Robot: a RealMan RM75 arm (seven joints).
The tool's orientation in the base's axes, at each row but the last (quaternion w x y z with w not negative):
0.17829, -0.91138, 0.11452, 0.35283
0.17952, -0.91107, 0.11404, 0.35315
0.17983, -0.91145, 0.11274, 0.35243
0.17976, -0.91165, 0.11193, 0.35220
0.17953, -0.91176, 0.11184, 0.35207
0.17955, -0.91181, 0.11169, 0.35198
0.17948, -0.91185, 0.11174, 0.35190
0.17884, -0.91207, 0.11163, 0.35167
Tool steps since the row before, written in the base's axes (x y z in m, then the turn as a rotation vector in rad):
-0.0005, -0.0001, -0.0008, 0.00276, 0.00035, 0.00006
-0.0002, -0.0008, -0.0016, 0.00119, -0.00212, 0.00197
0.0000, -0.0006, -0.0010, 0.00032, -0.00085, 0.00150
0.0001, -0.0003, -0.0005, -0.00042, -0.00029, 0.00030
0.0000, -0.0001, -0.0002, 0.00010, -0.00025, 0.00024
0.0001, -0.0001, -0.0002, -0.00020, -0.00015, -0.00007
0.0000, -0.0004, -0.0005, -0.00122, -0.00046, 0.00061
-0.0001, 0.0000, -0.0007, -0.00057, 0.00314, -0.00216
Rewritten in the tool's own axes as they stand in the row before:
0.0002, 0.0005, 0.0008, 0.00193, -0.00126, -0.00156
0.0010, 0.0012, 0.0009, -0.00031, 0.00104, -0.00293
0.0007, 0.0008, 0.0004, -0.00073, 0.00029, -0.00157
0.0004, 0.0004, 0.0002, -0.00049, 0.00033, -0.00007
0.0001, 0.0001, 0.0001, -0.00007, 0.00013, -0.00033
0.0002, 0.0001, 0.0000, -0.00009, 0.00022, 0.00011
0.0004, 0.0005, 0.0002, -0.00127, 0.00067, 0.00013
0.0004, 0.0002, 0.0005, 0.00081, -0.00214, 0.00310

